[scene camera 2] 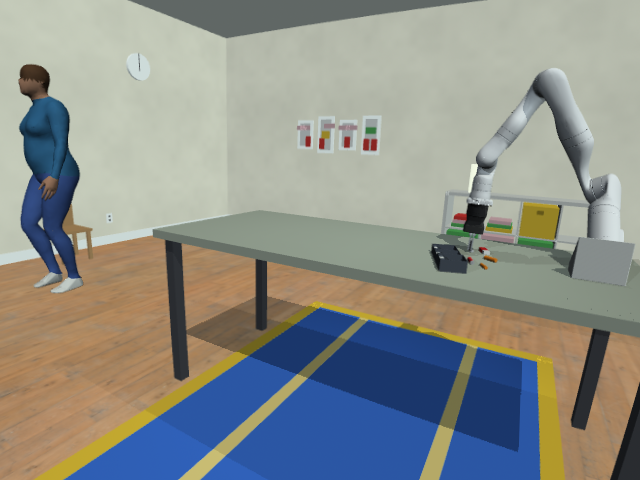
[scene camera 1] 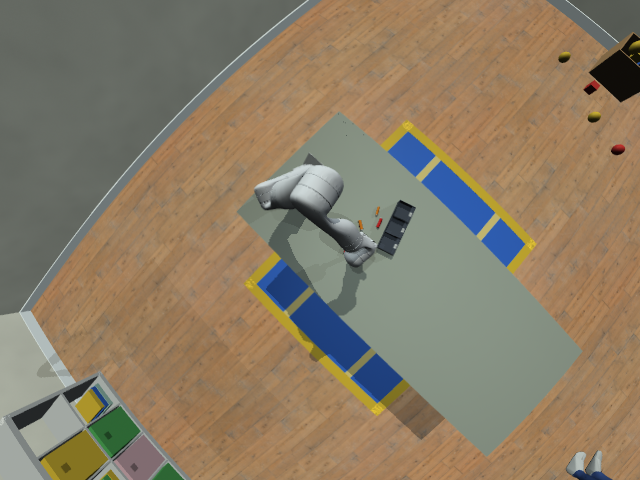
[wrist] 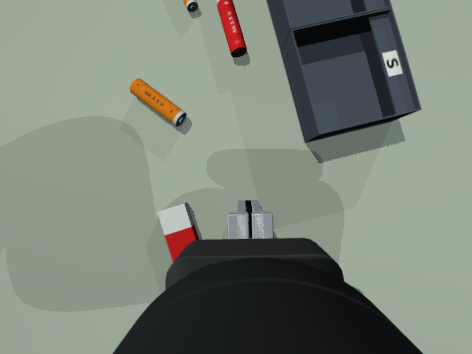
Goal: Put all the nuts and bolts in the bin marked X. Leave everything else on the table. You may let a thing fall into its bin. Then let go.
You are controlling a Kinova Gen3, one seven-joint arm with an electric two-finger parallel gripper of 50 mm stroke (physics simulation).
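Seen in the pictures: gripper, fingertip midpoint: (scene camera 2: 469, 249) (wrist: 248, 213); arm's base, link origin: (scene camera 2: 603, 255).
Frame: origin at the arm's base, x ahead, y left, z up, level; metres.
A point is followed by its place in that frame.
Note:
My gripper (scene camera 2: 470, 250) @(x 0.397, y -0.149, z -0.066 m) (wrist: 248, 213) @(x 0.397, y -0.149, z -0.066 m) points down low over the table and is shut, with nothing between its fingers. No nut or bolt shows clearly; a sliver of something grey shows at the right finger's edge in the wrist view, too little to name. The space under the gripper body is hidden. The dark bin tray (scene camera 1: 389, 225) @(x 0.440, y 0.032, z -0.069 m) (scene camera 2: 452, 265) @(x 0.452, y 0.164, z -0.053 m) (wrist: 295, 90) @(x 0.444, y -0.047, z -0.066 m) has three compartments in a row. The compartment nearest the gripper is marked S in the wrist view. The mark X cannot be read in any view.
Left of the fingers lies a red-and-white block (scene camera 2: 483, 250) @(x 0.346, y -0.148, z -0.063 m) (wrist: 181, 235) @(x 0.341, y -0.162, z -0.063 m). Beyond it lie an orange battery (scene camera 1: 360, 225) @(x 0.327, y -0.053, z -0.063 m) (wrist: 157, 102) @(x 0.328, y -0.052, z -0.062 m), a red battery (scene camera 1: 379, 222) @(x 0.392, y 0.014, z -0.063 m) (wrist: 232, 27) @(x 0.394, y 0.008, z -0.062 m) and another orange battery (scene camera 1: 377, 210) @(x 0.351, y 0.057, z -0.067 m) (wrist: 191, 5) @(x 0.360, y 0.035, z -0.068 m). A person (scene camera 2: 46, 149) stands beyond the table.

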